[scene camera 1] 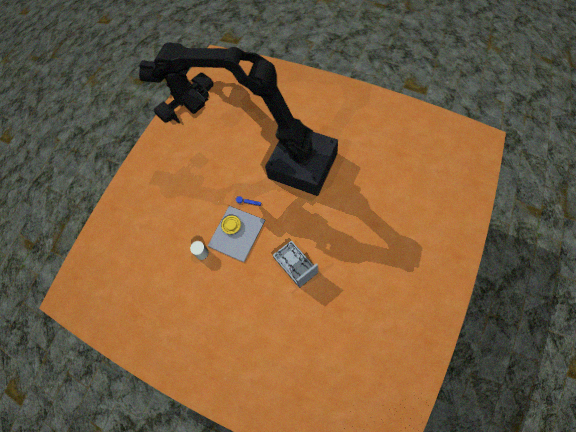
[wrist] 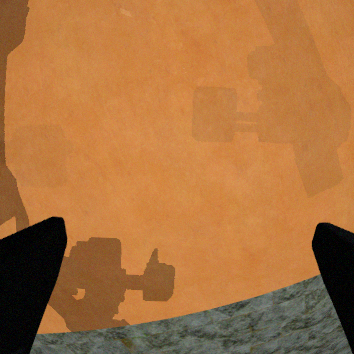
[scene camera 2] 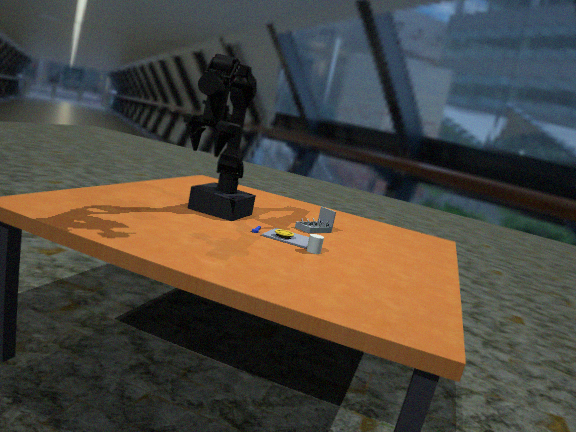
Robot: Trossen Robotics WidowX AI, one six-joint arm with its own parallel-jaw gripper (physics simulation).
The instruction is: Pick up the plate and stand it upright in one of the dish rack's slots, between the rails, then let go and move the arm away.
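Observation:
A small yellow plate (scene camera 1: 231, 225) (scene camera 2: 284, 233) lies flat on a grey square board (scene camera 1: 242, 246) (scene camera 2: 298, 241). The grey dish rack (scene camera 1: 307, 275) (scene camera 2: 327, 218) stands apart from the board, with short upright pegs and a tall panel at one end; no plate stands in it. My gripper (scene camera 1: 192, 110) (scene camera 2: 207, 151) (wrist: 194, 235) is open and empty, high above the table near its edge and well away from the plate. The plate and the rack do not show in the wrist view.
A white cup (scene camera 1: 198, 249) (scene camera 2: 315, 244) stands beside the board. A blue spoon-like thing (scene camera 1: 250, 202) (scene camera 2: 256, 229) lies by the board, on the side towards the arm's base (scene camera 1: 302, 167) (scene camera 2: 220, 201). The orange table's edge crosses the lower part of the wrist view.

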